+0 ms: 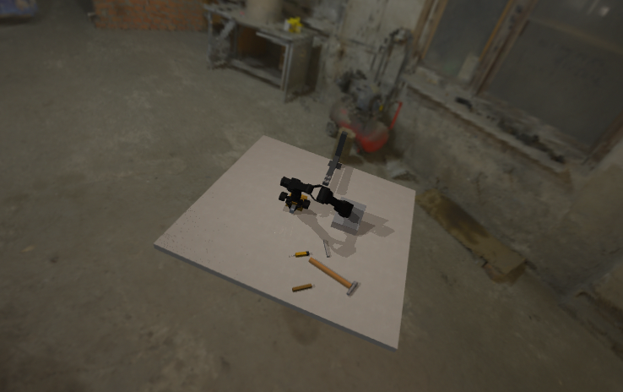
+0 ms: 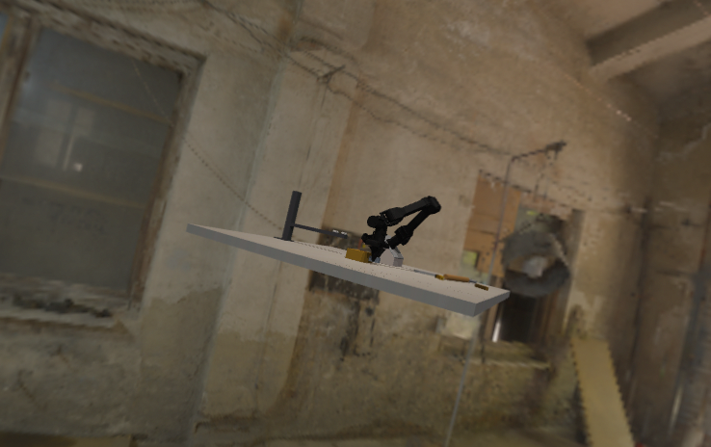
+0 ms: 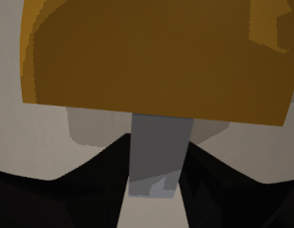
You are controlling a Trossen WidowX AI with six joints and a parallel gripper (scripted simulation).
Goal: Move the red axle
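Right now my gripper tip is 10 mm past the yellow-orange block, 80 mm to the left of it and 10 mm below it. Also, from my gripper tip: grey bar (250 mm behind, 220 mm to the left, 10 mm below); then grey-blue block (20 mm to the right, 10 mm above); then yellow-black tool (110 mm behind, 320 mm to the left, 10 mm below).
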